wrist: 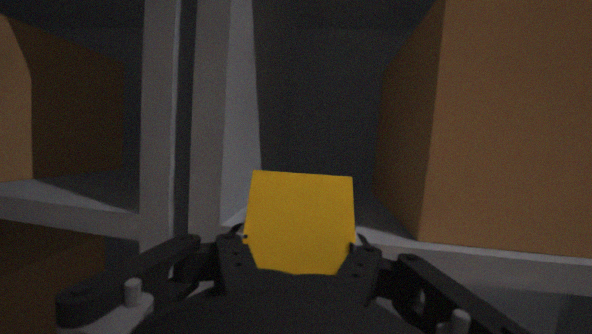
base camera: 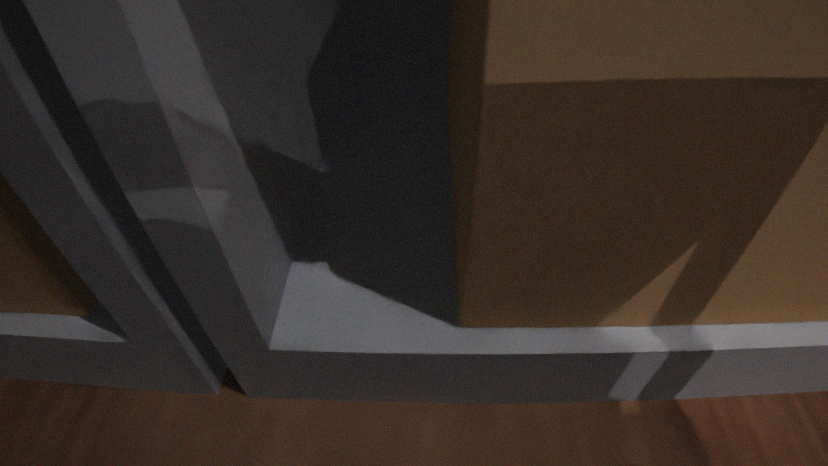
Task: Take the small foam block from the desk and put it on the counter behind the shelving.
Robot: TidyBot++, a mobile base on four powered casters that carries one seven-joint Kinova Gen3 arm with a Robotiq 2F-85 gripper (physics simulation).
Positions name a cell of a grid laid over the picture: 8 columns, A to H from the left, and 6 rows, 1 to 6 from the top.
Labels:
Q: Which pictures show my gripper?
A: The wrist view only.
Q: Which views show the yellow foam block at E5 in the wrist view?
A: The wrist view only.

